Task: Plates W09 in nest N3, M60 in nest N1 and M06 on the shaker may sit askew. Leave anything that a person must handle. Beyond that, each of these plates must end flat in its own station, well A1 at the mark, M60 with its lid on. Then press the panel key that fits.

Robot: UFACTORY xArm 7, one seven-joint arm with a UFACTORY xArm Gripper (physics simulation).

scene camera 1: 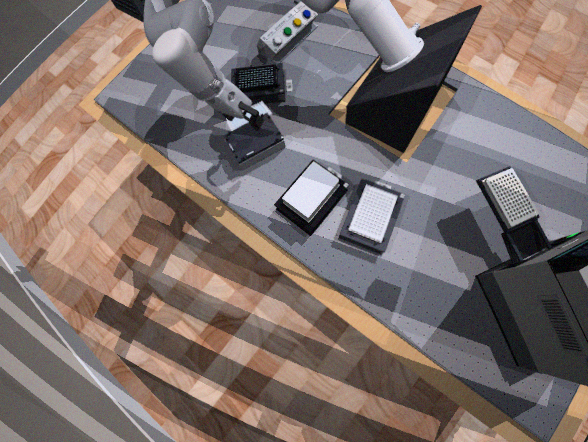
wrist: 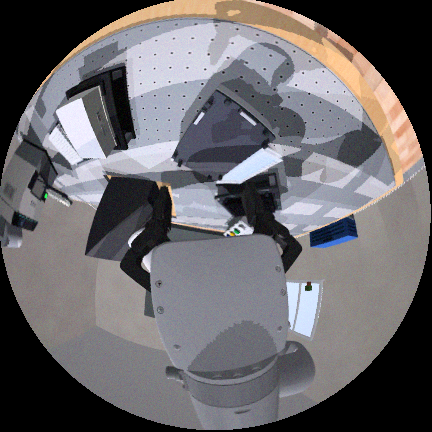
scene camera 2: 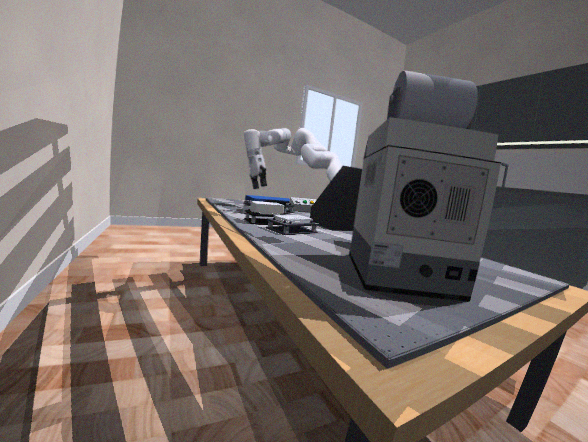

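My gripper [scene camera 1: 251,116] [scene camera 2: 260,185] [wrist: 207,191] is open and empty, above the dark station [scene camera 1: 255,141] [wrist: 225,132] with corner clips and a pale panel [wrist: 252,166] on one side. No pale plate shows on that station. A smooth-topped white plate, seemingly lidded [scene camera 1: 311,191] [scene camera 2: 266,207] [wrist: 84,122], sits in a black nest [scene camera 1: 310,227]. A white well plate [scene camera 1: 374,212] [scene camera 2: 292,219] [wrist: 65,143] sits in the nest beside it. A black well plate [scene camera 1: 256,77] is in a dark nest [scene camera 1: 272,95]. Plate names, A1 marks and slight tilts cannot be made out.
The key panel [scene camera 1: 288,31] [wrist: 239,230] has white, green, yellow and blue keys. A black wedge-shaped block [scene camera 1: 400,95] [scene camera 2: 339,200] [wrist: 122,215] rises behind the nests. A beige well plate [scene camera 1: 510,197] is beside the large instrument [scene camera 1: 530,320] [scene camera 2: 425,210]. A blue rack [wrist: 334,235] is beyond the table.
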